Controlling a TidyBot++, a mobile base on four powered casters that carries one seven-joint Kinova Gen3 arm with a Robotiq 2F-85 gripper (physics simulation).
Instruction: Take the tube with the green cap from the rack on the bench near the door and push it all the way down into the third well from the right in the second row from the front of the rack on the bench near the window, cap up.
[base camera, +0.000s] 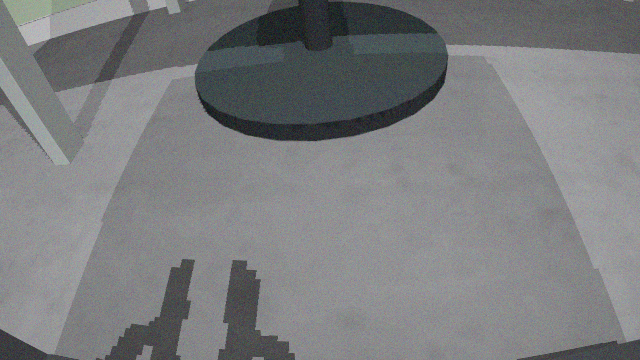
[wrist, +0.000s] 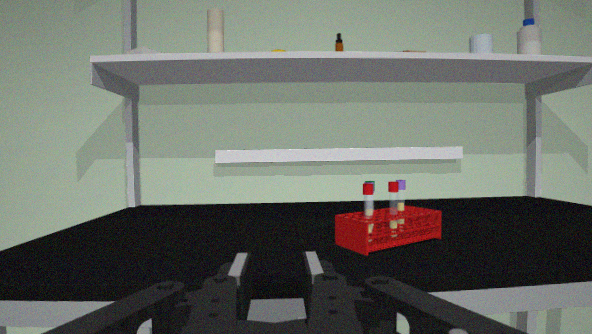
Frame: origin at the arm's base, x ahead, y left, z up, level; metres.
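Seen in the pictures: gripper, fingertip midpoint: (wrist: 277, 271).
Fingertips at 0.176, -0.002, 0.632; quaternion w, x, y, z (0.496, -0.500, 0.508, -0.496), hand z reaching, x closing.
Offsets run from my fingertips to a thing's top centre, as dx, dy, dz. "*": to the spot under its first point. Level surfaces: height alone.
A red rack @[* +0.414, -0.132, -0.086] (wrist: 351, 234) stands on the black bench top @[dz -0.115] (wrist: 200, 250) in the wrist view, right of the middle and turned at an angle. Two red-capped tubes @[* +0.415, -0.164, -0.005] (wrist: 368, 189) @[* +0.443, -0.221, -0.006] (wrist: 393, 187) stand upright in it nearer to me. A tube with a green cap @[* +0.415, -0.168, +0.004] (wrist: 370, 184) stands behind the left red-capped one and is mostly hidden by it. A tube with a purple cap @[* +0.481, -0.251, -0.006] (wrist: 401, 185) stands behind the right one. My gripper (wrist: 277, 271) is partly open, with nothing between its fingers, in front of the rack and to its left. A rack near the window does not show.
A shelf @[dz +0.323] (wrist: 320, 70) with bottles and jars runs above the bench, and a white rail (wrist: 340, 154) is on the wall. In the base camera view a round dark stool base @[+0.543, +0.036, -0.999] (base camera: 320, 95) stands ahead, and a bench leg @[* +0.354, +0.472, -0.895] (base camera: 42, 90) is at the left.
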